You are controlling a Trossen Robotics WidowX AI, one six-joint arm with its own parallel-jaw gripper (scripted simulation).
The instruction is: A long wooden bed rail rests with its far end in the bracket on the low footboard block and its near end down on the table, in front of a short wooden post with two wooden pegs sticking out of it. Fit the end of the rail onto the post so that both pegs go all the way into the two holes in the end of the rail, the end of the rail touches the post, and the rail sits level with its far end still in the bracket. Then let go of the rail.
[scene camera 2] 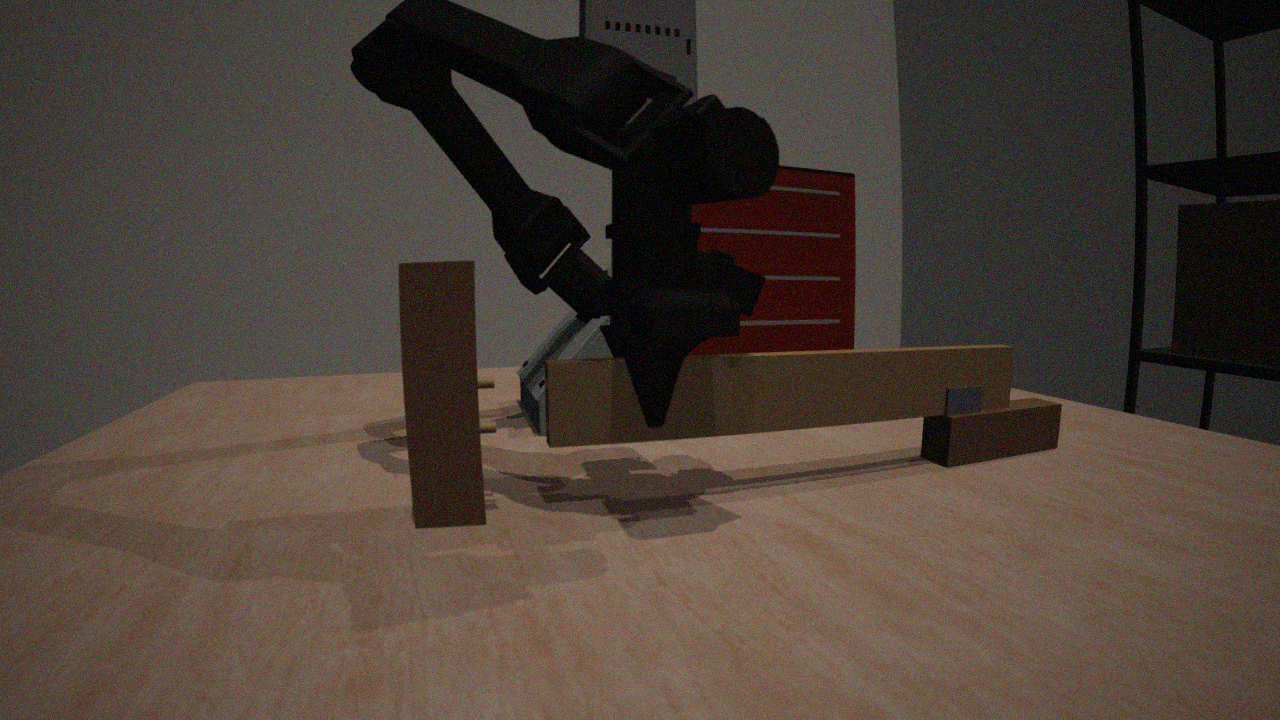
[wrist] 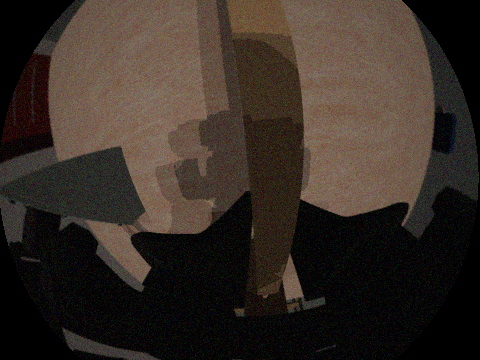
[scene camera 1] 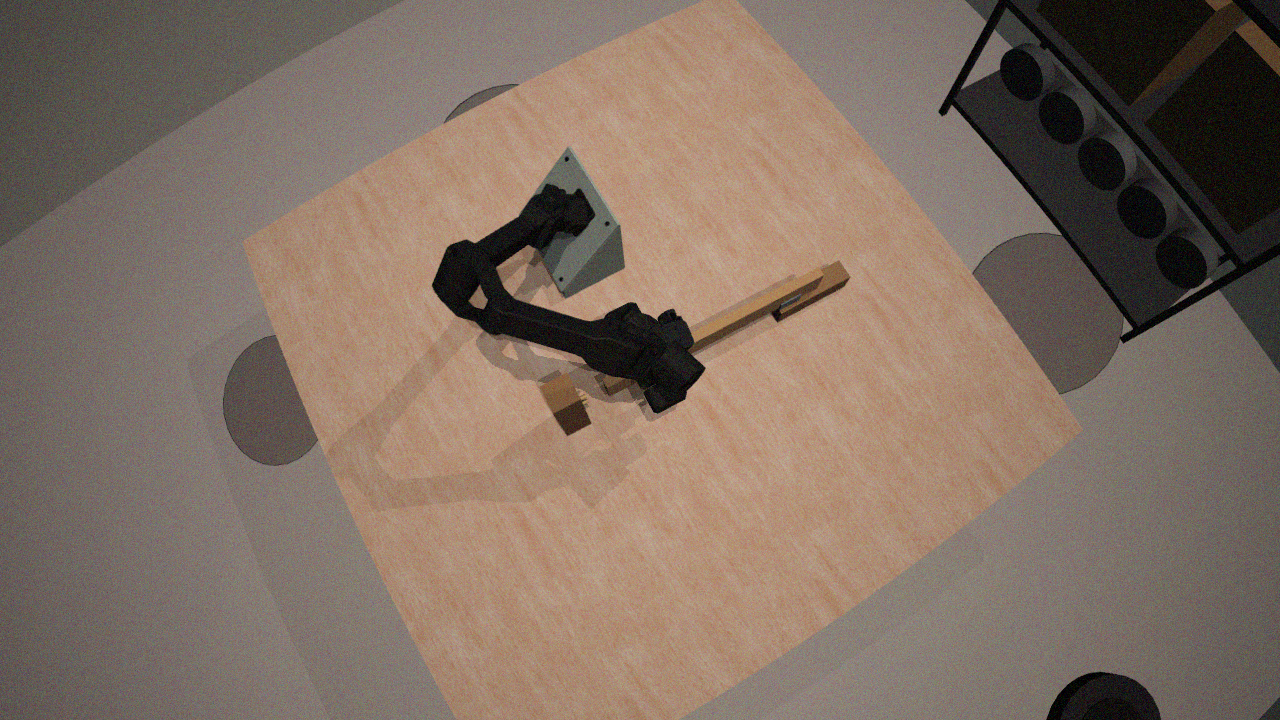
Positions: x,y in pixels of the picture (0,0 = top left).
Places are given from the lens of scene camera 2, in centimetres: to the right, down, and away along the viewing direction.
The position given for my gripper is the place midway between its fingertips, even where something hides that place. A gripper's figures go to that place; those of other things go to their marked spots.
my gripper (scene camera 2: pixel 651 423): 1, 5, 49
wooden rail (scene camera 2: pixel 592 401): -3, 3, 46
post (scene camera 2: pixel 437 304): -13, -4, 41
